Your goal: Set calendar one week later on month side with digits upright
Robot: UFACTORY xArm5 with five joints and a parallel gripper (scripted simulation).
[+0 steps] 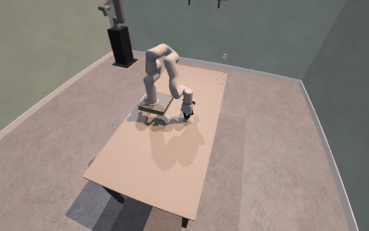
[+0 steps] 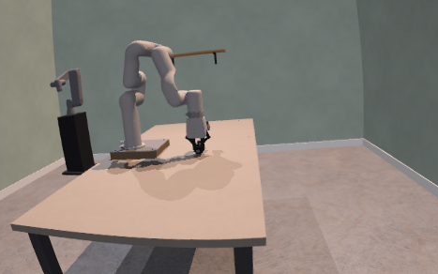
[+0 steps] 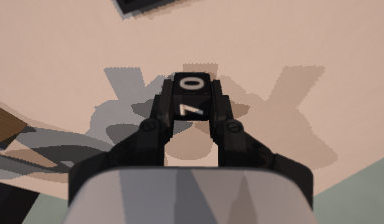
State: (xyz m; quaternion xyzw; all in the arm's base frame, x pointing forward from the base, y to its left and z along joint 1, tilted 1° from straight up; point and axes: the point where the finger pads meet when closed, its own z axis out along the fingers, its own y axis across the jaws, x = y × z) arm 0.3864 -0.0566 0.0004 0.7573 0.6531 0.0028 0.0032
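Right now the black cube is 10 mm below my hand. Also, from my hand: black calendar tray: 20 mm behind, 100 mm to the left, 20 mm below.
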